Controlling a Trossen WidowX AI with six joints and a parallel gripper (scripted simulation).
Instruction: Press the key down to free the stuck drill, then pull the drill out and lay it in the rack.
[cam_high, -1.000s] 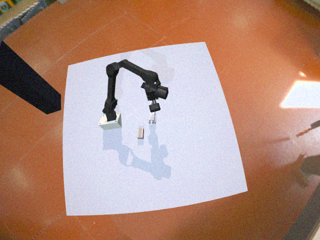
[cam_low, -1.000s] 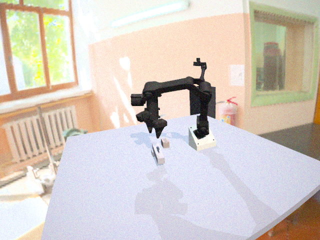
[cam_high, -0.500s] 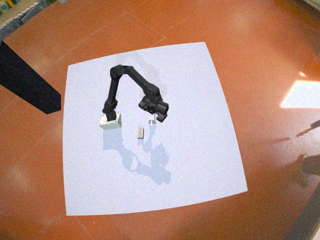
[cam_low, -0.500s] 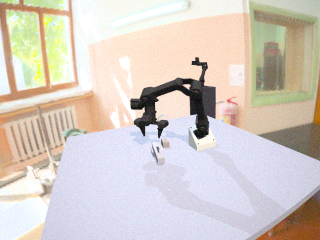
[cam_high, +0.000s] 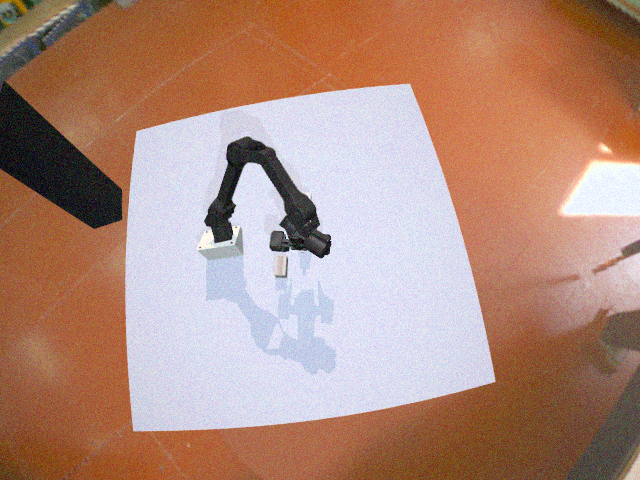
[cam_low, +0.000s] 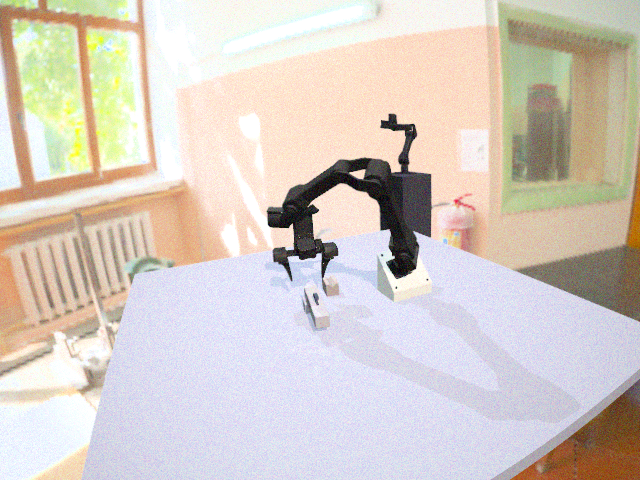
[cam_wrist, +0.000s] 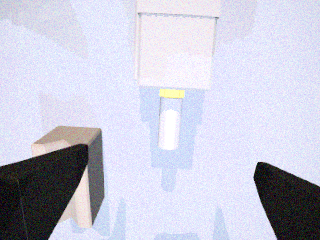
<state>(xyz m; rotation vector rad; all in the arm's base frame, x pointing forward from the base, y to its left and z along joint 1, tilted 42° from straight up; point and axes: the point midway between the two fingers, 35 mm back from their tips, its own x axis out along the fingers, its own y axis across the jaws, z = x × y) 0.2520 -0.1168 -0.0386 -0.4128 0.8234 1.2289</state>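
The drill is 2 cm ahead of my gripper tip, 6 cm to the left of it and 2 cm below it. Also, from my gripper tip: dark key (4 cm ahead, 14 cm to the left, 2 cm below); then rack (9 cm behind, 2 cm to the right, 5 cm below).
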